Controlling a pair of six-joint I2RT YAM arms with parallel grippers.
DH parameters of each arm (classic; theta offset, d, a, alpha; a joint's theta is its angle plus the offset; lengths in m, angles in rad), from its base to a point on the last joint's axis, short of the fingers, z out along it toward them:
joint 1: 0 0.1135 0.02 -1.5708
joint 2: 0 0 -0.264 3.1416
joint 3: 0.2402 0 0.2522 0
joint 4: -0.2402 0 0.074 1.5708
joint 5: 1.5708 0 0 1.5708
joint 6: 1.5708 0.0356 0 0
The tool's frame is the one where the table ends.
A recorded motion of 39 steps. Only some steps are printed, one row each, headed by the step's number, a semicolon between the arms.
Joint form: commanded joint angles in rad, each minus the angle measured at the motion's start. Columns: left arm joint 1, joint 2, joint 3, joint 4, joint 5, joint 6; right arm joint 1, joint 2, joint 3, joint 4, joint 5, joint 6.
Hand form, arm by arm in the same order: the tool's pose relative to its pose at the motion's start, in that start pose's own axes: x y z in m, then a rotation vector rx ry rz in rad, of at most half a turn. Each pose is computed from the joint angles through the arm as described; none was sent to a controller.
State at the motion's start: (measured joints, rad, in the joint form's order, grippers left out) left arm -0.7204 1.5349 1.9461 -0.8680 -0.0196 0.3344; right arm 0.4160 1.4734 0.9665 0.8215 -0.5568 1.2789
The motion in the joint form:
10: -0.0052 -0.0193 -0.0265 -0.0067 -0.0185 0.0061; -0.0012 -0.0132 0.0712 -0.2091 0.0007 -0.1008
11: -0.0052 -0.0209 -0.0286 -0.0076 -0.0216 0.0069; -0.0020 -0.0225 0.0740 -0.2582 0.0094 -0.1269
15: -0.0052 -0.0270 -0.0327 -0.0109 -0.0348 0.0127; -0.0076 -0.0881 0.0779 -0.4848 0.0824 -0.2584
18: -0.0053 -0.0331 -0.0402 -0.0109 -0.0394 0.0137; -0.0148 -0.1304 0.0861 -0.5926 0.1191 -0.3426
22: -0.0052 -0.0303 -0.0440 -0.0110 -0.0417 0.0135; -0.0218 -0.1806 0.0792 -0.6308 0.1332 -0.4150
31: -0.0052 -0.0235 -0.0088 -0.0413 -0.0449 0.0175; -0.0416 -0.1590 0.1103 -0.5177 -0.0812 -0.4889
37: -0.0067 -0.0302 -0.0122 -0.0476 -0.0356 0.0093; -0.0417 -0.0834 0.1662 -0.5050 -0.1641 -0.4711
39: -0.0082 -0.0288 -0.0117 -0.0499 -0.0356 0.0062; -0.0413 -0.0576 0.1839 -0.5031 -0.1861 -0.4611
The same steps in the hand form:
10: 0.0042 -0.0024 -0.0029 -0.0085 0.0176 0.0088; -0.0055 0.0046 0.0055 0.1005 0.0338 -0.0351
11: 0.0047 -0.0024 -0.0031 -0.0109 0.0200 0.0097; -0.0051 0.0041 0.0041 0.1332 0.0374 -0.0423
15: 0.0055 -0.0022 -0.0050 -0.0229 0.0256 0.0156; -0.0029 0.0070 -0.0083 0.2900 0.0322 -0.1004
18: 0.0066 -0.0024 -0.0061 -0.0267 0.0285 0.0168; -0.0038 0.0141 -0.0167 0.3558 0.0297 -0.1611
22: 0.0077 -0.0027 -0.0040 -0.0267 0.0356 0.0168; -0.0045 0.0260 -0.0257 0.3627 0.0229 -0.2381
31: 0.0041 -0.0012 -0.0089 -0.0290 0.0385 0.0210; -0.0121 0.0396 -0.0195 0.1607 0.1421 -0.3539
37: 0.0047 -0.0022 -0.0111 -0.0181 0.0376 0.0134; -0.0171 0.0309 -0.0048 0.1202 0.2118 -0.3227
39: 0.0048 -0.0027 -0.0106 -0.0159 0.0402 0.0112; -0.0185 0.0269 0.0001 0.1129 0.2320 -0.3062

